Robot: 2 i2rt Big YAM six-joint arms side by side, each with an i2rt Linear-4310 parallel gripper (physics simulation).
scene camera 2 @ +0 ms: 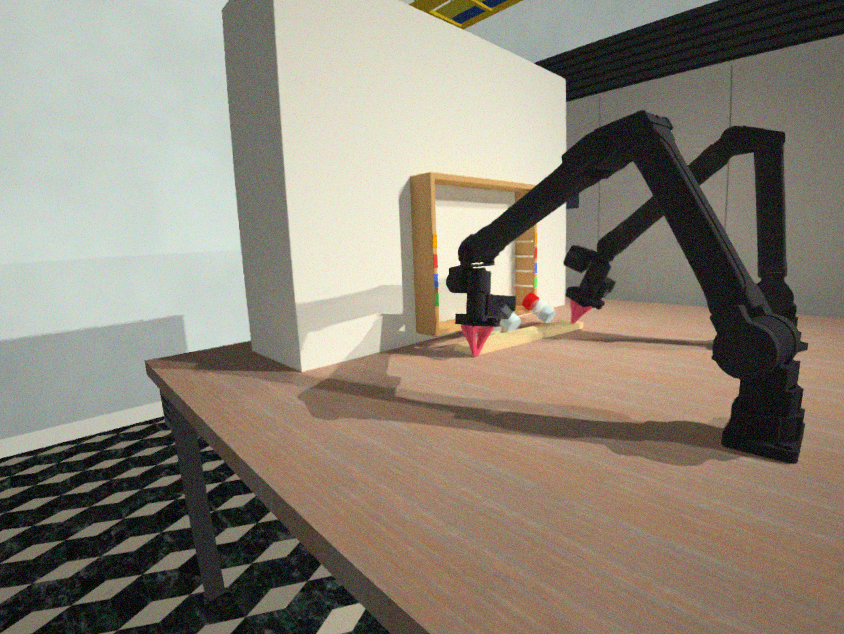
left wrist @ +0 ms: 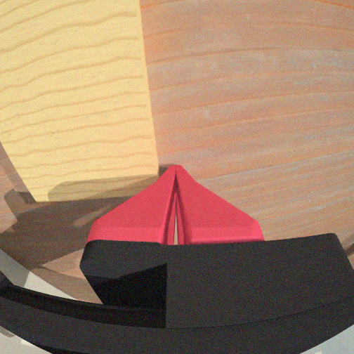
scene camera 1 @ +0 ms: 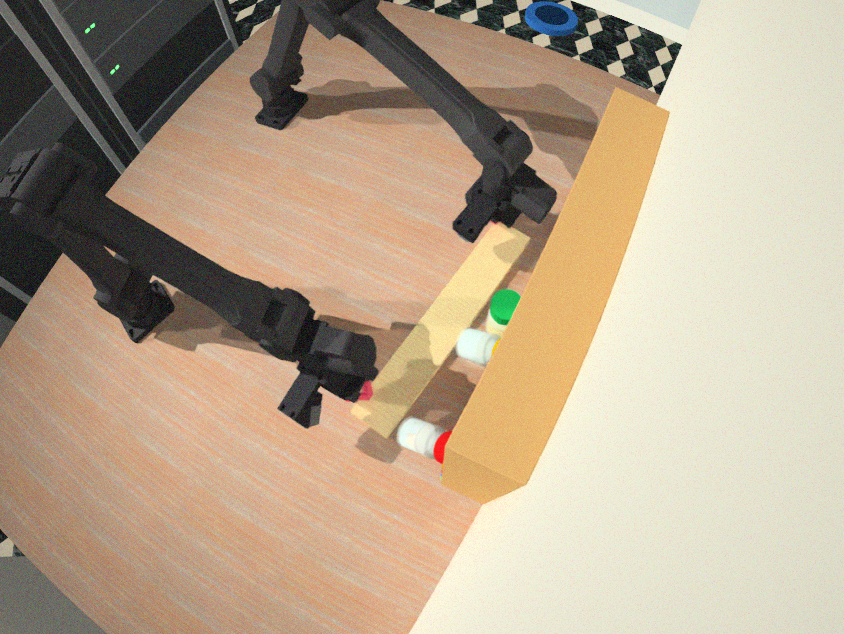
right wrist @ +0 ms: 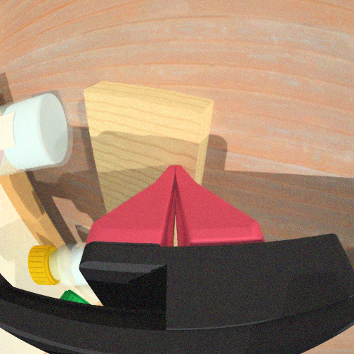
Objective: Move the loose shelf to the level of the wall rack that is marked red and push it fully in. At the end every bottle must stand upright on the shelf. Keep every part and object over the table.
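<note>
The loose shelf lies on the table in front of the wall rack. The rack's side carries a red mark. My left gripper is shut and empty at the shelf's upper end in scene camera 1. My right gripper is shut and empty near its lower end. The red-capped bottle and yellow-capped bottle are tipped toward the rack. The green-capped bottle shows its cap upward.
The bottles are between the shelf and the rack, off the shelf. A thick pale wall stands behind the rack. The table ends at an open edge on the near left in scene camera 2.
</note>
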